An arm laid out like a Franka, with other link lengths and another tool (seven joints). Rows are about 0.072 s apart.
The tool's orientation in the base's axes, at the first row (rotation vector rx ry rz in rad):
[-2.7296 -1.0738 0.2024]
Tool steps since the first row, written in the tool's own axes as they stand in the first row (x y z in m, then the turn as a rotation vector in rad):
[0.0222 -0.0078 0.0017 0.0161 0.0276 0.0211]
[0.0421 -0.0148 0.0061 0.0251 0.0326 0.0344]
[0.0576 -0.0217 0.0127 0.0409 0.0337 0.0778]
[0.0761 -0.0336 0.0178 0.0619 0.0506 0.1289]
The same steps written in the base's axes. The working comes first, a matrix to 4 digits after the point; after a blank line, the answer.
The tool's axes in the first row as the columns of a matrix, in the base's axes (used below as rounded here):
[0.7266 0.6575 -0.1996]
[0.6850 -0.7157 0.1359]
[-0.0535 -0.2355 -0.9704]

[0.0107 0.0210 -0.0010 0.0256 -0.0059 -0.0278]
[0.0196 0.0403 -0.0047 0.0328 -0.0015 -0.0424]
[0.0250 0.0567 -0.0103 0.0363 0.0145 -0.0856]
[0.0296 0.0786 -0.0134 0.0525 0.0237 -0.1403]

